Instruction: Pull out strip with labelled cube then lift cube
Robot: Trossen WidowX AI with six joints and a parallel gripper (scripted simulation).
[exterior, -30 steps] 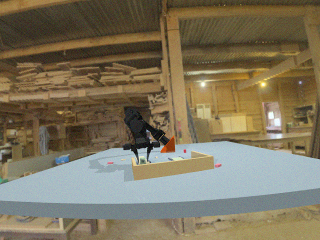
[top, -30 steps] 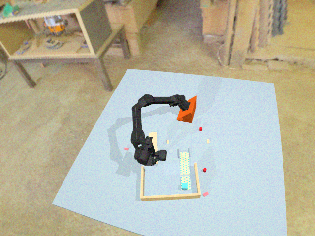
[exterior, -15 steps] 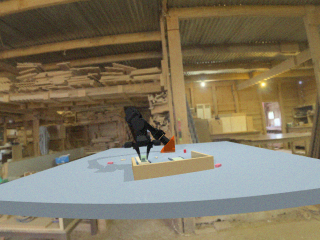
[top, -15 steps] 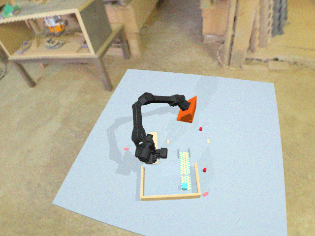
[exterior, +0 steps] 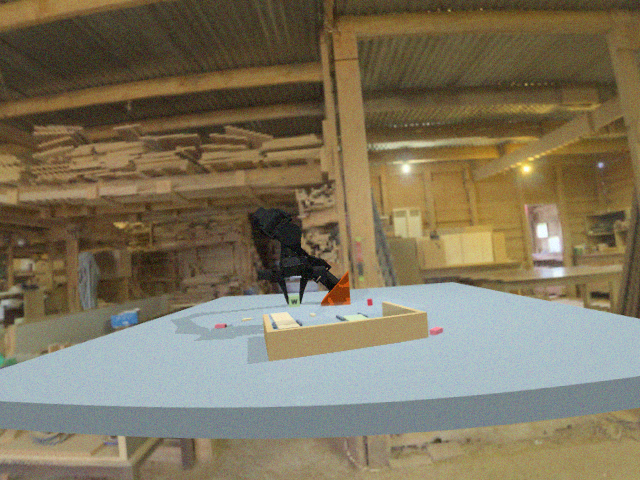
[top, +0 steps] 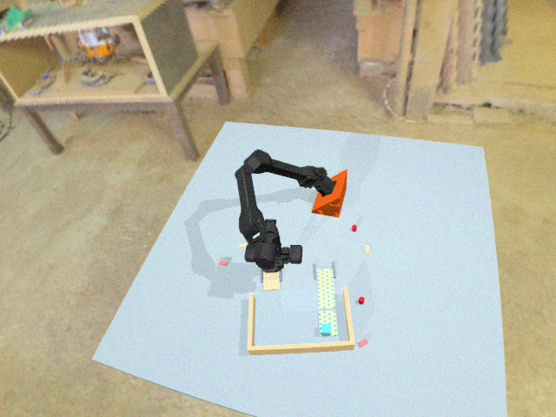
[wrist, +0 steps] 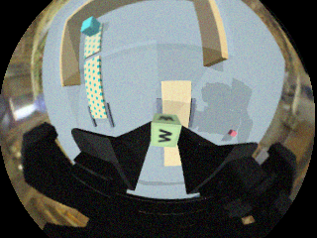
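Now: the tan strip 40 mm behind my gripper tip, 50 mm to the right of it and 50 mm below it. Round my gripper tip: green cube marked w: 10 mm above; then tan chip: 210 mm behind, 270 mm to the left, 50 mm below.
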